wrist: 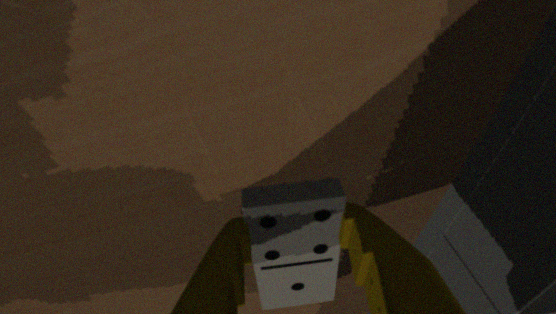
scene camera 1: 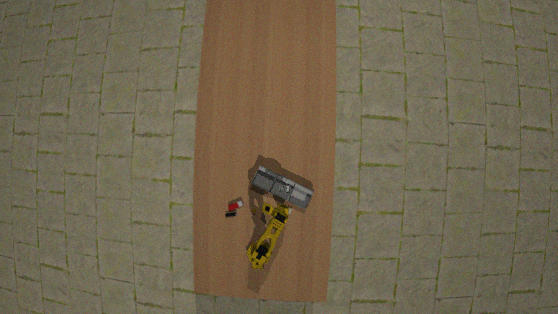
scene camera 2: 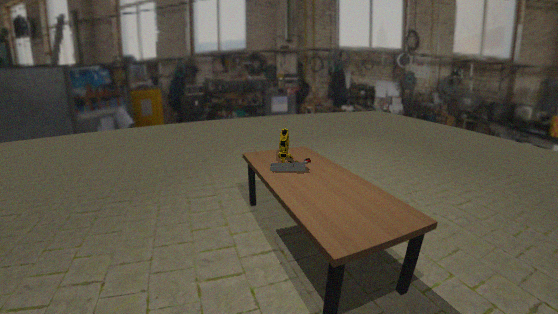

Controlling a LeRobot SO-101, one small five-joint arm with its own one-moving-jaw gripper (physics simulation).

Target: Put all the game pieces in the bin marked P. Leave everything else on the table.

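Places are measured from the arm's base along level axes (x back, y left, z down), in metres.
Pixels of known places: hand, its tool point: (wrist: 249, 234).
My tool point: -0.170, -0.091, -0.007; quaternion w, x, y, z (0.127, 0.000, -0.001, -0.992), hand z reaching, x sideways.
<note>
Ahead of a thing's pixels: the offset from my tool point to its top centre, as dx, dy, dz. Level surfaces: height alone.
A white domino @[-0.008, -0.017, -0.001] (wrist: 297, 240) (scene camera 1: 289, 211) with black pips stands out in the wrist view, close to the near side of the grey three-part bin tray @[-0.107, -0.001, -0.033] (scene camera 1: 262, 181) (scene camera 2: 288, 168) (wrist: 455, 255). My gripper (wrist: 295, 220) (scene camera 1: 285, 207) is shut on this domino, with the two yellow jaws pressing on its left and right sides. Whether the domino touches the table is not clear. A small whitish piece @[-0.102, -0.011, -0.007] (scene camera 1: 286, 188) shows in the tray's middle compartment. The letters on the bins, P included, are too small to read.
A red and white thing @[-0.017, +0.200, -0.006] (scene camera 1: 234, 205) and a black thing @[+0.024, +0.219, -0.008] (scene camera 1: 230, 214) lie on the wooden table @[dz +0.007] (scene camera 1: 265, 90) (scene camera 2: 345, 200), left of the arm. A small yellowish thing @[+0.001, +0.119, -0.010] (scene camera 1: 254, 210) lies in shadow between them and the arm. The tray wall is right of the jaws in the wrist view.
</note>
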